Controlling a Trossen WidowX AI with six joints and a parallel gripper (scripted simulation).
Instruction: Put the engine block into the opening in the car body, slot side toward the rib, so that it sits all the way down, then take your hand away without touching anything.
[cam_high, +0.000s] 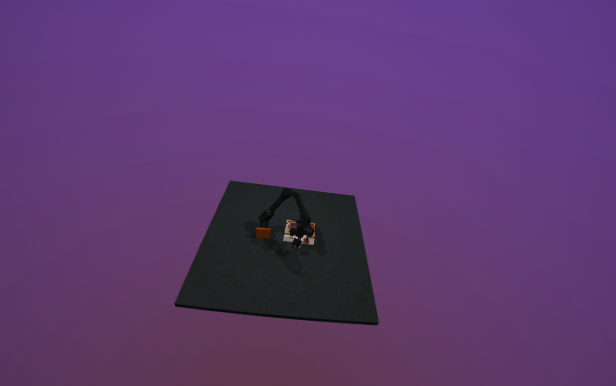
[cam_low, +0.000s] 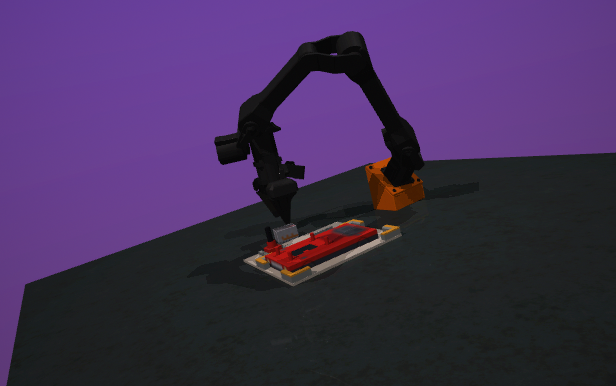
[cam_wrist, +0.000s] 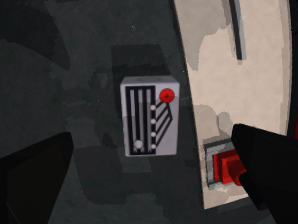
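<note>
Now: the engine block 1 cm to the right of my gripper tip and 4 cm below it. The rest, counted from my gripper tip: dark upright peg: 6 cm ahead, 7 cm to the left, 1 cm below; then cream base plate: 16 cm to the left, 4 cm below.
</note>
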